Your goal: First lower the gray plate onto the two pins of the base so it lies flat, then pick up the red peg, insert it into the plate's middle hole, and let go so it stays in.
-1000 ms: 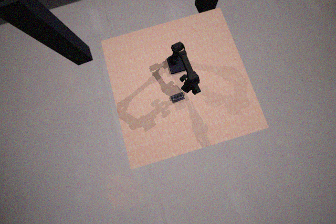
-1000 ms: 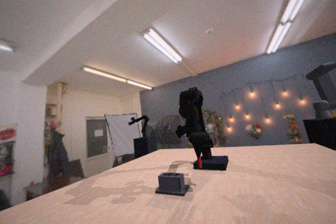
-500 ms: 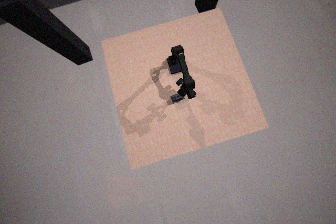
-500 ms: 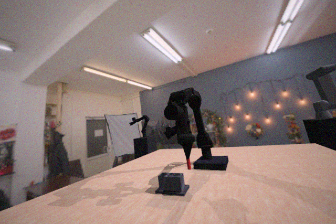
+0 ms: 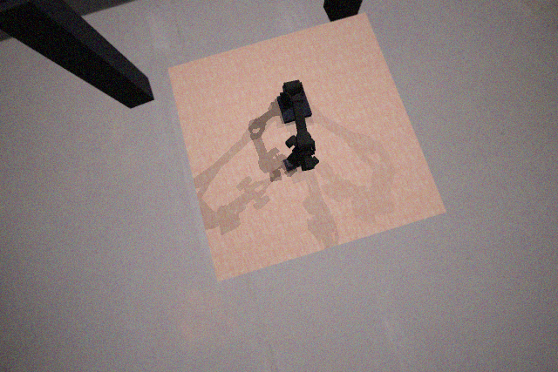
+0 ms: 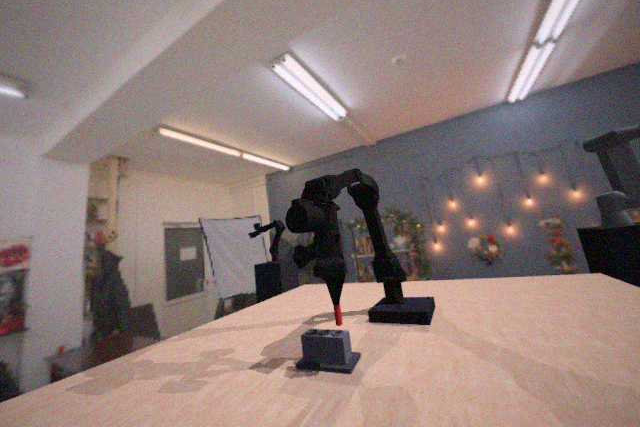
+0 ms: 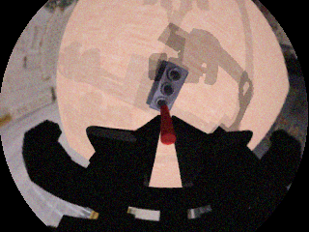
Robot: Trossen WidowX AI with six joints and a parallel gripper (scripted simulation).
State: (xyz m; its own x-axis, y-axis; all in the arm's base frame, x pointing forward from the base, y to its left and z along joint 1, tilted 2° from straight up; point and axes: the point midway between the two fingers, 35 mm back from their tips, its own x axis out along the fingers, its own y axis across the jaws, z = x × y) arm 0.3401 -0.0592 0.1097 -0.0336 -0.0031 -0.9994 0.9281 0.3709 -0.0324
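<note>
The gray plate is 70 mm below my gripper tip, 30 mm to the right of it and 10 mm ahead of it. From my gripper tip the other things lie so: base: 110 mm below, 30 mm to the right; red peg: right at my gripper tip.
</note>
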